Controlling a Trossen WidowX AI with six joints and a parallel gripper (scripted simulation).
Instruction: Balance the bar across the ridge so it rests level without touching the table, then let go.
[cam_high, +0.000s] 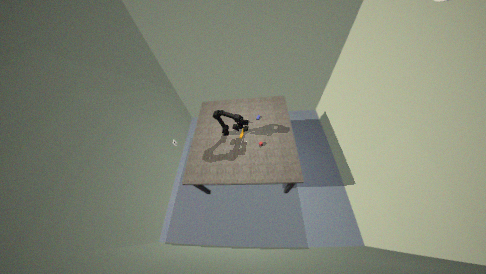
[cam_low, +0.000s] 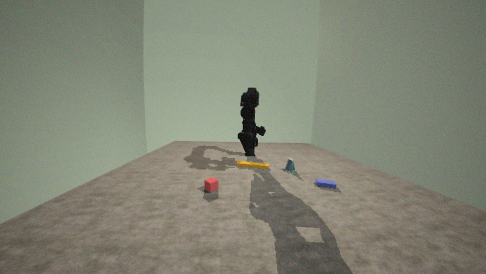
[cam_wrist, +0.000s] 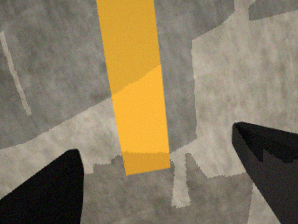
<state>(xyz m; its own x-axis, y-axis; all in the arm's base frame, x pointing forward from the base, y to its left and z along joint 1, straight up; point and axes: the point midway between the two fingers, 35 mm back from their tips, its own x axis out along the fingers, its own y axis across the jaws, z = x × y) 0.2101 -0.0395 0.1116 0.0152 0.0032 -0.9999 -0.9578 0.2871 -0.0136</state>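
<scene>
The yellow bar is 7 cm below my gripper tip, 3 cm to the left of it and 1 cm ahead of it. Round my gripper tip: flat blue block (28 cm to the left, 22 cm ahead, 7 cm below); red cube (23 cm ahead, 15 cm to the right, 6 cm below).
</scene>
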